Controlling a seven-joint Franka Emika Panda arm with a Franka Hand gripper.
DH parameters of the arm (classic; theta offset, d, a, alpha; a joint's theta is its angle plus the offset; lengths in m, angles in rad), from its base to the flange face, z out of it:
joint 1: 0 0.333 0 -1.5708
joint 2: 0 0 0 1.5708
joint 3: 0 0.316 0.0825 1.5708
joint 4: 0 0 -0.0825 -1.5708
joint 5: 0 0.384 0 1.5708
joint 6: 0 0 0.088 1.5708
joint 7: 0 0.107 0 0
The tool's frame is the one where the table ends.
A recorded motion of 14 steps. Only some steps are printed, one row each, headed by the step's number.
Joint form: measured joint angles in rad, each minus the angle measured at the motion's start. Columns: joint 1, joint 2, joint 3, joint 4, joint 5, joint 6, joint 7.
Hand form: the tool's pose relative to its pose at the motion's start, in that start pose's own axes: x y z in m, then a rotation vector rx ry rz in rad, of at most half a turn. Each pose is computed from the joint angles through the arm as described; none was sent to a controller.
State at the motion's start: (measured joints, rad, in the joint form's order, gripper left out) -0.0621 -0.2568 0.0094 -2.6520 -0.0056 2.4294 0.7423
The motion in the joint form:
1: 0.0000 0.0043 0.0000 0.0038 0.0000 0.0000 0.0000
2: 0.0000 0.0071 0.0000 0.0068 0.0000 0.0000 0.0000
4: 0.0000 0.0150 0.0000 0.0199 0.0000 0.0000 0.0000
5: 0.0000 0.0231 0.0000 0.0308 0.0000 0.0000 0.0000
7: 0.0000 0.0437 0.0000 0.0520 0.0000 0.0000 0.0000
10: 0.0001 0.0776 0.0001 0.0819 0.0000 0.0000 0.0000
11: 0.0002 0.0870 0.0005 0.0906 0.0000 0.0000 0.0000
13: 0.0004 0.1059 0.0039 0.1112 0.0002 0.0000 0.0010
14: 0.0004 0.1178 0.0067 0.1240 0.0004 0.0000 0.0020
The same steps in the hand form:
1: 0.0009 -0.0008 0.0002 -0.0003 -0.0004 0.0000
2: 0.0016 -0.0015 0.0002 -0.0002 -0.0003 0.0000
4: 0.0049 -0.0044 -0.0018 0.0034 0.0035 0.0000
5: 0.0075 -0.0069 -0.0028 0.0053 0.0056 0.0000
7: 0.0126 -0.0115 -0.0026 0.0059 0.0059 0.0000
10: 0.0197 -0.0181 0.0001 0.0034 0.0027 -0.0003
11: 0.0216 -0.0202 0.0007 0.0030 0.0022 -0.0008
13: 0.0255 -0.0259 0.0008 0.0041 0.0035 -0.0033
14: 0.0277 -0.0296 0.0010 0.0047 0.0041 -0.0049

